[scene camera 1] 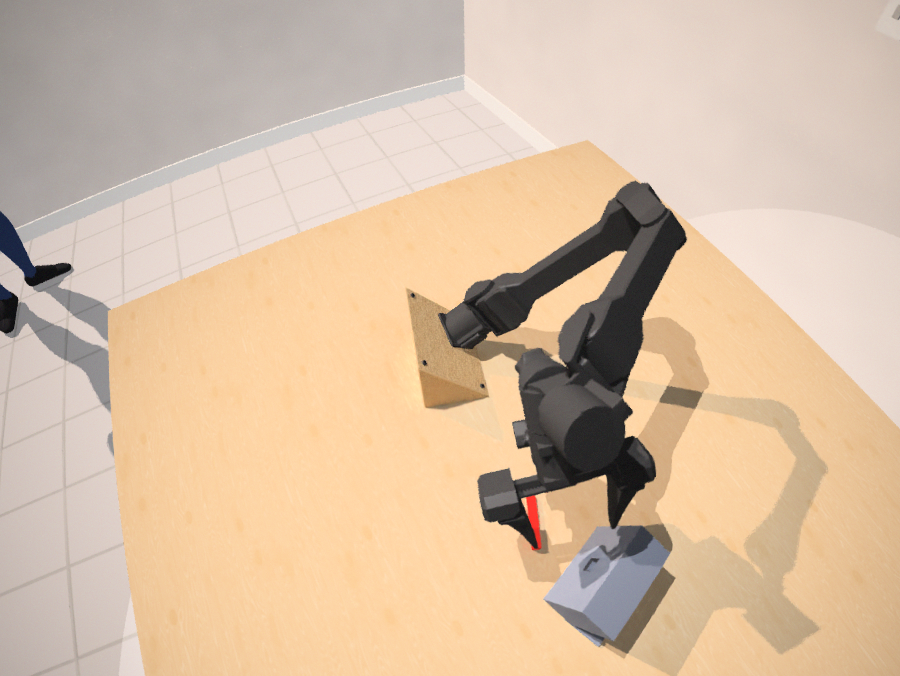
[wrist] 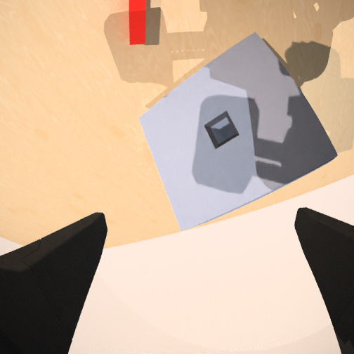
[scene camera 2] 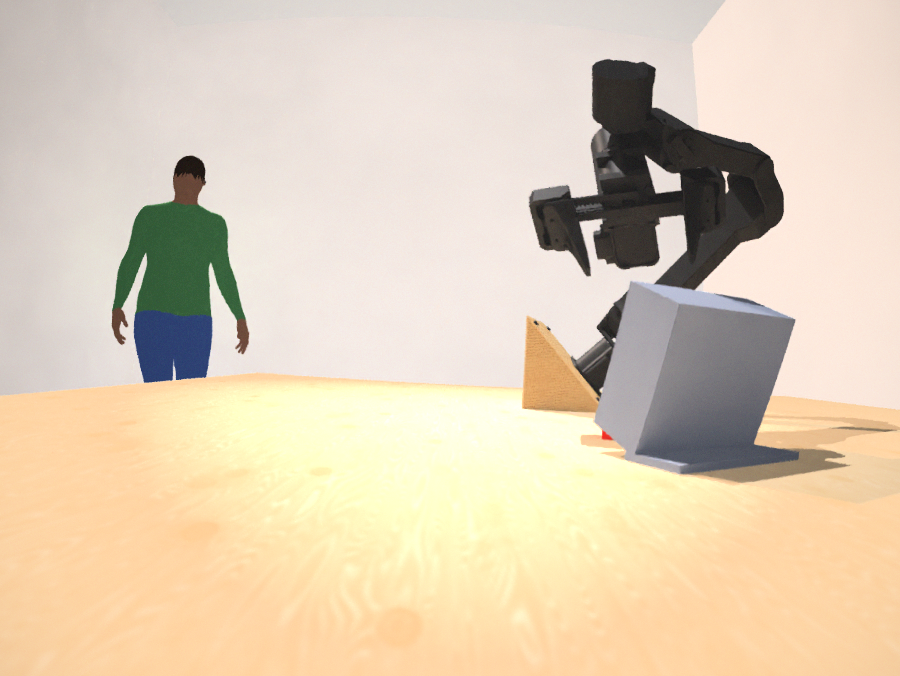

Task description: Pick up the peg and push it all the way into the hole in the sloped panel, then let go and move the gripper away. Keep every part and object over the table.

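Places are measured from the arm's base along level axes (x ahead, y left, z up), in millimetres.
Pixels of known places: gripper, fingertip midpoint: (scene camera 1: pixel 574 536) (scene camera 2: pixel 640 266); arm's base at its link origin: (scene camera 1: pixel 455 331) (scene camera 2: pixel 585 377).
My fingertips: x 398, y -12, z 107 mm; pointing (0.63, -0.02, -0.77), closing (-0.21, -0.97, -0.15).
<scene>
For each thing: its top centre in the pictures, then the offset to it from my fingertips. "spot": a spot on its surface instead. Level surfaces: height alone.
- red peg at its top centre: (scene camera 1: pixel 534 520) dx -59, dy -4, dz -138 mm
- block's sloped panel at a spot on its surface: (scene camera 1: pixel 571 583) spot: dx +44, dy -7, dz -88 mm
- square hole at a spot on its surface: (scene camera 1: pixel 590 564) spot: dx +33, dy +26, dz -84 mm
- block at its top centre: (scene camera 2: pixel 705 288) (scene camera 1: pixel 621 573) dx +61, dy +37, dz -24 mm
- wooden table at its surface level: dz -150 mm
The red peg (scene camera 1: pixel 533 513) (wrist: pixel 137 25) lies on the table beside the grey-blue block; a small bit of the peg (scene camera 2: pixel 606 435) shows at the block's left edge in scene camera 2. The block's sloped panel (scene camera 1: pixel 571 583) (wrist: pixel 170 131) has a square hole (scene camera 1: pixel 590 564) (wrist: pixel 221 131). In scene camera 2 the block (scene camera 2: pixel 698 371) leans on a thin base plate. My gripper (scene camera 1: pixel 576 536) (scene camera 2: pixel 640 267) (wrist: pixel 203 221) is open and empty, pointing down, high above the table. In scene camera 1 one finger overlaps the peg and the other meets the block's far edge in the picture.
A wooden wedge (scene camera 1: pixel 443 342) (scene camera 2: pixel 549 374) with dark screws carries the arm's base on its slope, behind the peg and block. The wooden table (scene camera 1: pixel 291 436) (scene camera 2: pixel 291 545) has its edge beyond the block in the wrist view. A person (scene camera 2: pixel 174 261) stands beyond the table.
</scene>
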